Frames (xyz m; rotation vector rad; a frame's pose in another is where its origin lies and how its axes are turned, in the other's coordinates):
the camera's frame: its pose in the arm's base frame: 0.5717 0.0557 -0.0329 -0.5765 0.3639 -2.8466
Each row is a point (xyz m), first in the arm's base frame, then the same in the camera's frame.
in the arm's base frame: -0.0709 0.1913 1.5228
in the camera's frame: 1.0919 -0.6673 1.1018
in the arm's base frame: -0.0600 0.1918 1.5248
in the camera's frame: 1.0827 -0.6666 1.1079
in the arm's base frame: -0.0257 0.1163 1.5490
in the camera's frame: 1.0796 -0.5965 1.1583
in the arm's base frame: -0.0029 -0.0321 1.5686
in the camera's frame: 1.1039 -0.4580 1.2143
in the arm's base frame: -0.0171 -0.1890 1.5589
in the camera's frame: 1.1533 -0.3090 1.2308
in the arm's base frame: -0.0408 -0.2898 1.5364
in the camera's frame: 1.1925 -0.2110 1.2209
